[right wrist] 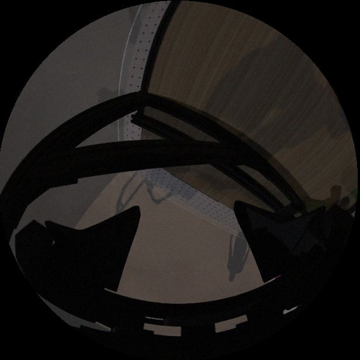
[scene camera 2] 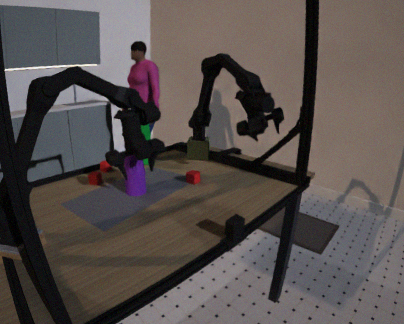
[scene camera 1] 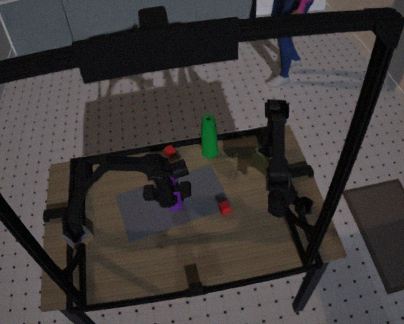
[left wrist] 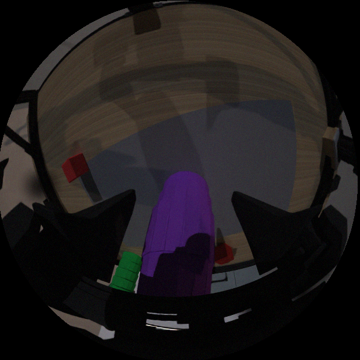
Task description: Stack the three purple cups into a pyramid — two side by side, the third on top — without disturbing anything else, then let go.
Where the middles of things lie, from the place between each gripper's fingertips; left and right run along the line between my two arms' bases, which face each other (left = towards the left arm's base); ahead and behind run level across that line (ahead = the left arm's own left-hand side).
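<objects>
I see the grey mat [scene camera 1: 141, 218], and it is 8 cm below my left hand, 5 cm ahead of it and 1 cm to the right of it. As for my right hand, it is 16 cm above the grey mat, 36 cm short of it and 40 cm to the right of it.
</objects>
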